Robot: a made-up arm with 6 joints.
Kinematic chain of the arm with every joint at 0, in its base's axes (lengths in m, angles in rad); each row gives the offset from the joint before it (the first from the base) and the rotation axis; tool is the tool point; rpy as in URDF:
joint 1: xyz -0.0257 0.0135 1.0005 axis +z
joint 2: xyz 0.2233 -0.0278 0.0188 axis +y
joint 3: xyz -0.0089 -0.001 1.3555 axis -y
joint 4: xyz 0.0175 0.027 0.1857 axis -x
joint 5: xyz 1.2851 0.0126 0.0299 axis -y
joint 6: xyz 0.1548 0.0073 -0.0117 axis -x
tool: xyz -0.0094 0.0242 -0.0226 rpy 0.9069 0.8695 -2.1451
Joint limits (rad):
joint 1: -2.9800..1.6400
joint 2: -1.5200..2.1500
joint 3: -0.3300..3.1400
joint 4: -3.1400..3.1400
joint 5: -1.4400..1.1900
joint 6: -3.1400..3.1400
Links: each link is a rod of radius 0.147 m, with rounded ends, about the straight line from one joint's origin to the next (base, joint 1, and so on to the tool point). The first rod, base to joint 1, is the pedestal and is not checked.
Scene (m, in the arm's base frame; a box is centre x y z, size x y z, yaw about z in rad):
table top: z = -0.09
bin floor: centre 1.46 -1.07 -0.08 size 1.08 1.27 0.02 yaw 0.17
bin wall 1: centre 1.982 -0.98 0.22 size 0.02 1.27 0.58 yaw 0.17
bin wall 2: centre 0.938 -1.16 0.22 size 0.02 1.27 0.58 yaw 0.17
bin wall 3: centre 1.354 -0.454 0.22 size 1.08 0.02 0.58 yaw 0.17
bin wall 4: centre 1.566 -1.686 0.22 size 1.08 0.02 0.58 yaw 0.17
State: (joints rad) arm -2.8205 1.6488 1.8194 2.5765 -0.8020 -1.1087
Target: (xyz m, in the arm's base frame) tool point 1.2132 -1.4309 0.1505
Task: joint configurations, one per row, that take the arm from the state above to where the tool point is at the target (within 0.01 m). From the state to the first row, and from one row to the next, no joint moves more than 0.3 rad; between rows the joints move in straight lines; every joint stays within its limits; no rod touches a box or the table.
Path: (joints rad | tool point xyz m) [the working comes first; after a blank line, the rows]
Joints at the target: -0.8181 1.2033 -0.2164 2.4642 -0.7290 -1.1221
Straight joint move there: touches bin wall 2, bin wall 4.

1: -2.5679 1.5363 1.5507 2.4648 -0.8653 -1.0892 | -2.5711 -1.5211 1.3120
2: -2.3152 1.4238 1.2820 2.3531 -0.9286 -1.0698 | -2.1097 -2.1013 1.2391
3: -2.0626 1.3114 1.0134 2.2414 -0.9920 -1.0503 | -1.4940 -2.5017 1.1643
4: -1.8099 1.1989 0.7447 2.1297 -1.0553 -1.0308 | -0.7980 -2.6811 1.0923
5: -1.5573 1.0864 0.4760 2.0180 -1.1186 -1.0113 | -0.1065 -2.6286 1.0270
6: -1.3046 0.9739 0.2073 1.9064 -1.1819 -0.9919 | 0.4996 -2.3659 0.9727
7: -1.0520 0.8614 -0.0613 1.7947 -1.2453 -0.9724 | 0.9534 -1.9432 0.9328
8: -0.7994 0.7489 -0.3300 1.6830 -1.3086 -0.9529 | 1.2132 -1.4310 0.9102
9: -0.8056 0.9004 -0.2921 1.9434 -1.1154 -1.0093 | 1.2385 -1.4701 0.6657
10: -0.8119 1.0518 -0.2543 2.2038 -0.9222 -1.0657 | 1.2407 -1.4704 0.4097
11: -0.8181 1.2033 -0.2164 2.4642 -0.7290 -1.1221 | 1.2132 -1.4308 0.1504

